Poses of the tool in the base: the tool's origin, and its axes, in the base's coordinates. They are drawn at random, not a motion.
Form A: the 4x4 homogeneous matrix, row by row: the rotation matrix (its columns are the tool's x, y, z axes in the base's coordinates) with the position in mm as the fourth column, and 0 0 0 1 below. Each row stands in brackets.
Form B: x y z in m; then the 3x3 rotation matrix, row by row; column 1 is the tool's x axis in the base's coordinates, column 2 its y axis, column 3 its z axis. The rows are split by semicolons. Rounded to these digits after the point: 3 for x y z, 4 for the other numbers.
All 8 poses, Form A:
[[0.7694 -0.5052 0.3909 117], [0.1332 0.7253 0.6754 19], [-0.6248 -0.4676 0.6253 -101], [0 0 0 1]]
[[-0.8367 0.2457 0.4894 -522], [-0.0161 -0.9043 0.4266 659], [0.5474 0.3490 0.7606 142], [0 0 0 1]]
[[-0.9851 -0.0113 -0.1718 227], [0.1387 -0.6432 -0.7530 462], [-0.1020 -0.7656 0.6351 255], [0 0 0 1]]
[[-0.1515 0.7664 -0.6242 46], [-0.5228 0.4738 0.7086 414], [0.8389 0.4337 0.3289 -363], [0 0 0 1]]
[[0.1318 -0.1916 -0.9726 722], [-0.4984 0.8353 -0.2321 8], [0.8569 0.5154 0.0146 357], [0 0 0 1]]
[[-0.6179 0.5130 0.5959 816], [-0.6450 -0.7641 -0.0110 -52], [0.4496 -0.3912 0.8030 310], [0 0 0 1]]
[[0.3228 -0.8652 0.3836 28], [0.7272 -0.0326 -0.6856 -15], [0.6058 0.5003 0.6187 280], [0 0 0 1]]
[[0.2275 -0.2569 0.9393 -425], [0.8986 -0.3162 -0.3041 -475], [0.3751 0.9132 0.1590 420], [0 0 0 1]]
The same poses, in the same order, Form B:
0.117 0.019 -0.101; 0.7694 -0.5052 0.3909; 0.1332 0.7253 0.6754; -0.6248 -0.4676 0.6253
-0.522 0.659 0.142; -0.8367 0.2457 0.4894; -0.0161 -0.9043 0.4266; 0.5474 0.3490 0.7606
0.227 0.462 0.255; -0.9851 -0.0113 -0.1718; 0.1387 -0.6432 -0.7530; -0.1020 -0.7656 0.6351
0.046 0.414 -0.363; -0.1515 0.7664 -0.6242; -0.5228 0.4738 0.7086; 0.8389 0.4337 0.3289
0.722 0.008 0.357; 0.1318 -0.1916 -0.9726; -0.4984 0.8353 -0.2321; 0.8569 0.5154 0.0146
0.816 -0.052 0.310; -0.6179 0.5130 0.5959; -0.6450 -0.7641 -0.0110; 0.4496 -0.3912 0.8030
0.028 -0.015 0.280; 0.3228 -0.8652 0.3836; 0.7272 -0.0326 -0.6856; 0.6058 0.5003 0.6187
-0.425 -0.475 0.420; 0.2275 -0.2569 0.9393; 0.8986 -0.3162 -0.3041; 0.3751 0.9132 0.1590

